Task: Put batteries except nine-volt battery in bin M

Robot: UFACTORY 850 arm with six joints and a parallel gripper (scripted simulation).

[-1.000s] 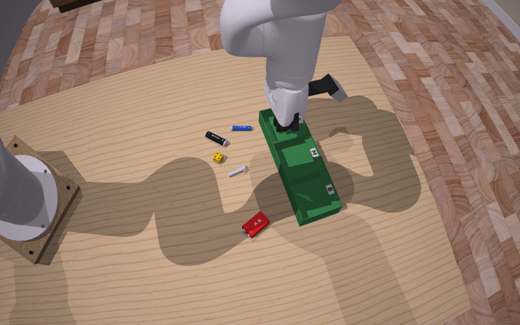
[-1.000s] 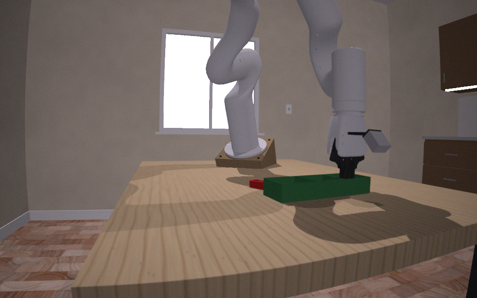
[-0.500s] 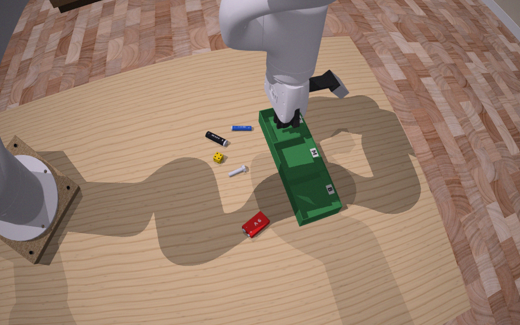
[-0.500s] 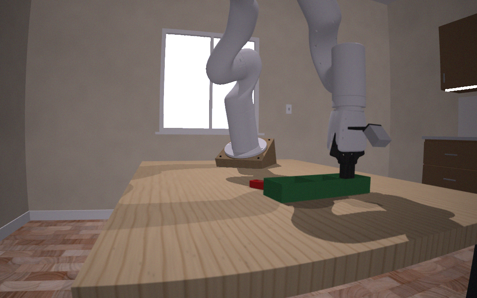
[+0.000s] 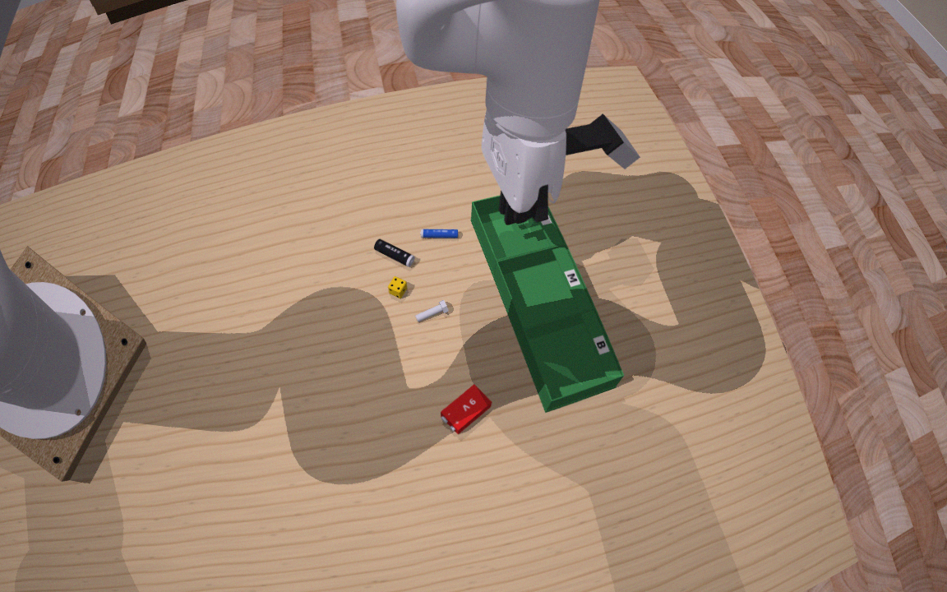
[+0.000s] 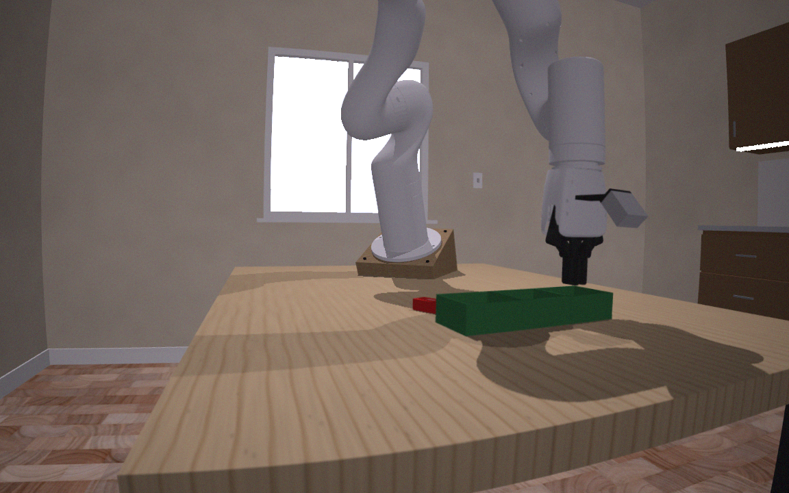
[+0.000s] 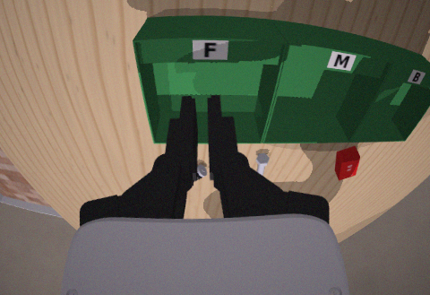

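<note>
My gripper is now 80 mm past the blue battery, 20 mm to the right of it and 60 mm above it. Also, from my hand: white bolt: 100 mm behind, 80 mm to the right, 60 mm below; green three-part bin: 20 mm ahead, 90 mm to the right, 50 mm below; black battery: 140 mm behind, 60 mm below.
</note>
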